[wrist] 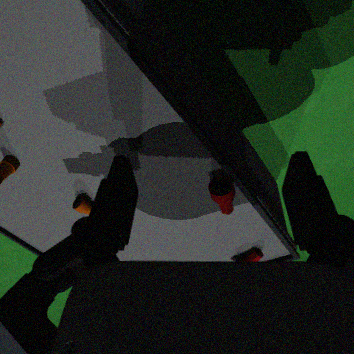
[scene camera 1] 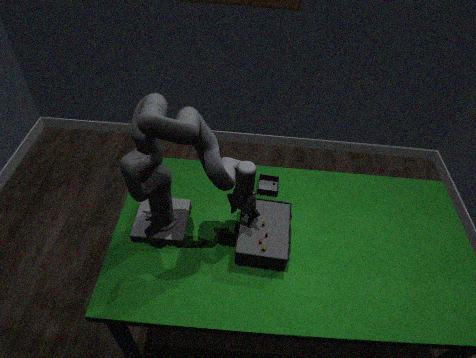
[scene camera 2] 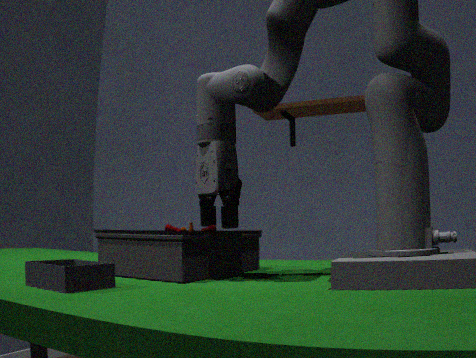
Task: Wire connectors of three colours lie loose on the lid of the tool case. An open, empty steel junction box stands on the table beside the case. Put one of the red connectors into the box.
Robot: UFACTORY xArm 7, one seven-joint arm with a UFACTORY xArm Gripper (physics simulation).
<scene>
The pictures show: the gripper and a tool case.
The gripper is seen too in the wrist view.
</scene>
